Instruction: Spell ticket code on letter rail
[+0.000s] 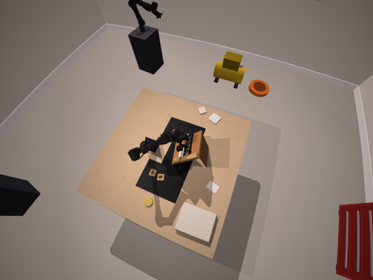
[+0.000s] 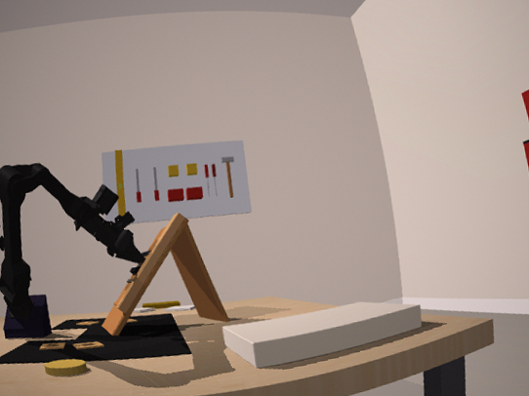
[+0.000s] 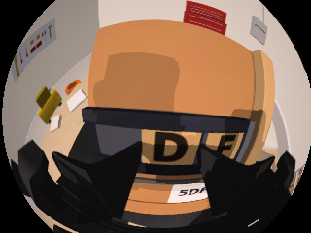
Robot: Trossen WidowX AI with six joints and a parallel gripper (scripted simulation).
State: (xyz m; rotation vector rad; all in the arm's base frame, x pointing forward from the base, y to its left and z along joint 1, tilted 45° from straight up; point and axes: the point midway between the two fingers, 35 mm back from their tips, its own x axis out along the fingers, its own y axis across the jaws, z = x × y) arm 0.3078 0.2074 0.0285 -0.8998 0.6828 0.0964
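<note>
My gripper tip is now 4 cm past the white ticket, 7 cm to the left of it and 8 cm above it. Round my gripper tip: black mat: 15 cm behind, 11 cm to the right, 18 cm below; then white slab: 34 cm ahead, 50 cm to the right, 16 cm below.
</note>
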